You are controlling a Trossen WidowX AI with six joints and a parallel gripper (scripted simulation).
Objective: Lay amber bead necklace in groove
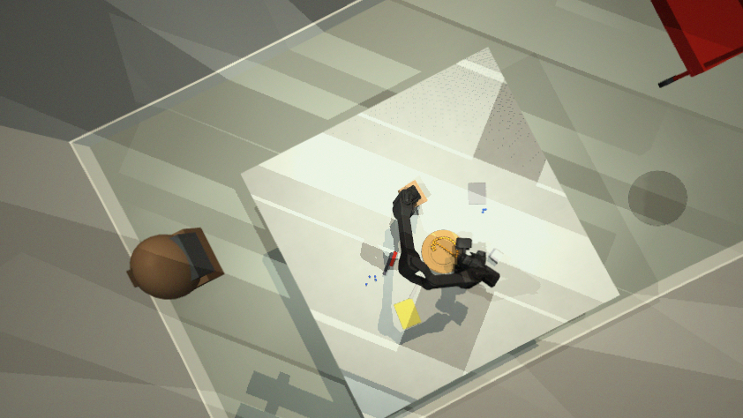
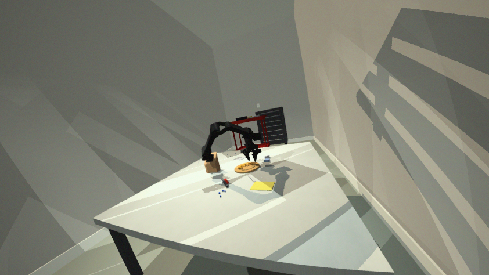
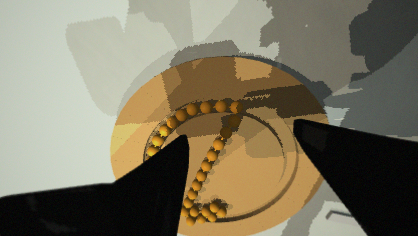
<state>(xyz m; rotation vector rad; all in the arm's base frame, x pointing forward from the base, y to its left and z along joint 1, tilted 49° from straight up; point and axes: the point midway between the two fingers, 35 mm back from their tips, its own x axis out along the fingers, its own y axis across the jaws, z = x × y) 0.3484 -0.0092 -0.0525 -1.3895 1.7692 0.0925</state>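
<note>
Now: the round bead board 40 mm behind my gripper tip, 30 mm to the right of it and 40 mm below it. Round my gripper tip: light blue cube: 110 mm ahead, 70 mm to the left, 30 mm below; red-handled tool: 130 mm behind, 270 mm to the right, 30 mm below; white cube: 100 mm ahead, 160 mm to the left, 30 mm below.
</note>
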